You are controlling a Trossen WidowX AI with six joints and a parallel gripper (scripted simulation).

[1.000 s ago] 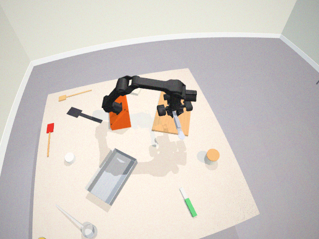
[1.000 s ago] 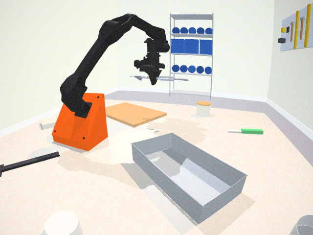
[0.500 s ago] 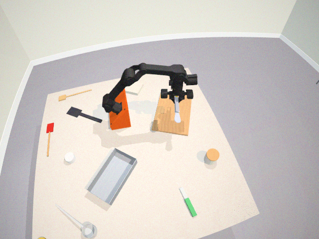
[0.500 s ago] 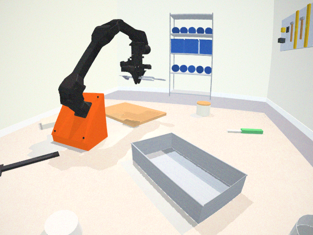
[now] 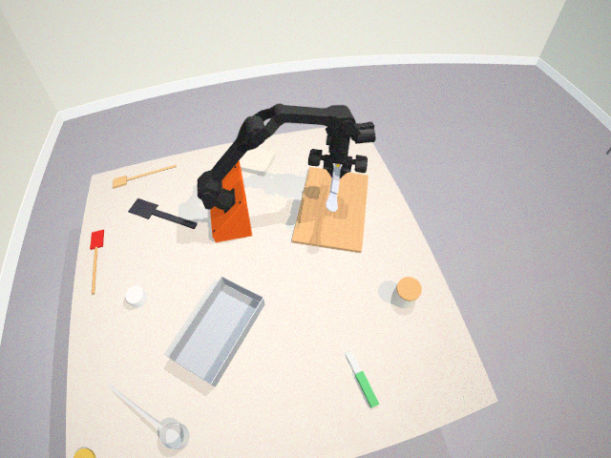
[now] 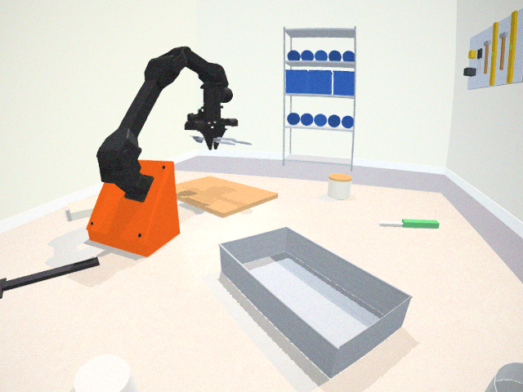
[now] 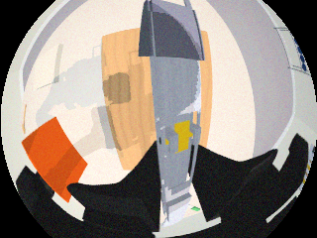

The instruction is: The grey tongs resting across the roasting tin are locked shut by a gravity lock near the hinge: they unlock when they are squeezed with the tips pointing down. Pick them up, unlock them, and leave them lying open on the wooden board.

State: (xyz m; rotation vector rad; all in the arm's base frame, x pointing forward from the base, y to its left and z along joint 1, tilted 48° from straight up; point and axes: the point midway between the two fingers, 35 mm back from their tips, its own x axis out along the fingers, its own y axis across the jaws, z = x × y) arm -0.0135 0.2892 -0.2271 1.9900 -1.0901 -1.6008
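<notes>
My gripper tip is 40 mm below the yellow lock piece, 20 mm past it and 10 mm to the right of it. The rest, counted from my gripper tip: grey roasting tin 440 mm to the right, 420 mm ahead, 130 mm below; wooden board 150 mm below; cork-lidded jar 400 mm ahead, 150 mm to the left, 120 mm below.
</notes>
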